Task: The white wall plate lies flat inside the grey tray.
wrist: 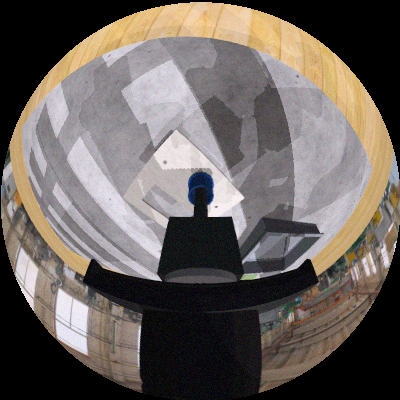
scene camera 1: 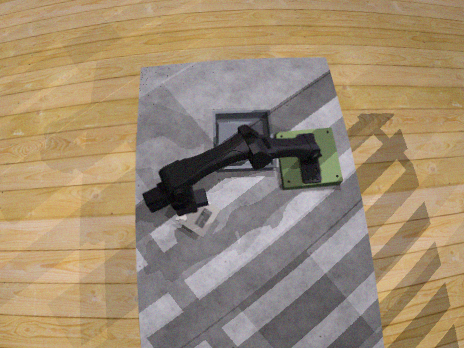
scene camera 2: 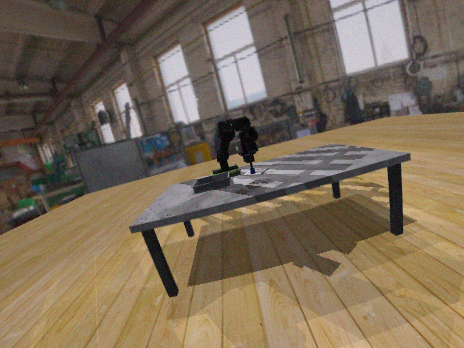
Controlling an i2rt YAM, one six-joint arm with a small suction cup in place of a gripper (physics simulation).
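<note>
The white wall plate (scene camera 1: 212, 210) (wrist: 178, 161) (scene camera 2: 261, 170) hangs on my suction cup (wrist: 200, 184) (scene camera 2: 252, 170), a little above the table, and throws a shadow below it. The blue cup sits on the plate's near half. In scene camera 1 the arm's wrist covers the cup and part of the plate. The grey tray (scene camera 1: 241, 115) (scene camera 2: 210, 184) (wrist: 282, 225) stands near the table's middle, beside the arm's base and apart from the plate. The forearm crosses over part of the tray; the part of its inside that shows holds nothing.
The arm stands on a green base plate (scene camera 1: 328, 148) (scene camera 2: 231, 170) to the right of the tray. The grey patterned table (scene camera 1: 265, 276) (scene camera 2: 300, 172) stands on a wooden floor, with its left edge close to the wrist.
</note>
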